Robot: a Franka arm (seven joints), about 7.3 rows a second.
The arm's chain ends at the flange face. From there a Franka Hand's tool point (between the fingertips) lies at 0.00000 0.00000 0.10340 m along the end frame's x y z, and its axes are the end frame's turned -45 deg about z.
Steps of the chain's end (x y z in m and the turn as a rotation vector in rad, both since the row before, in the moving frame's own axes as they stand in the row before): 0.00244 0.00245 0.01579 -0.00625 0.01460 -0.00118; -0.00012 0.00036 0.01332 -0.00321 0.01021 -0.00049; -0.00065 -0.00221 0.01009 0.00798 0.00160 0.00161; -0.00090 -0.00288 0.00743 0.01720 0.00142 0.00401; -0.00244 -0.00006 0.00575 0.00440 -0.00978 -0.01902
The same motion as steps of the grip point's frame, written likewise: 0.00060 0.00498 0.01578 -0.01474 0.00590 -0.00118; 0.00017 0.00115 0.01331 -0.00949 0.00495 -0.00049; 0.00180 -0.00249 0.01009 0.00451 0.00677 0.00161; 0.00276 -0.00382 0.00741 0.01116 0.01317 0.00401; -0.00209 -0.00280 0.00574 0.01003 -0.00380 -0.01902
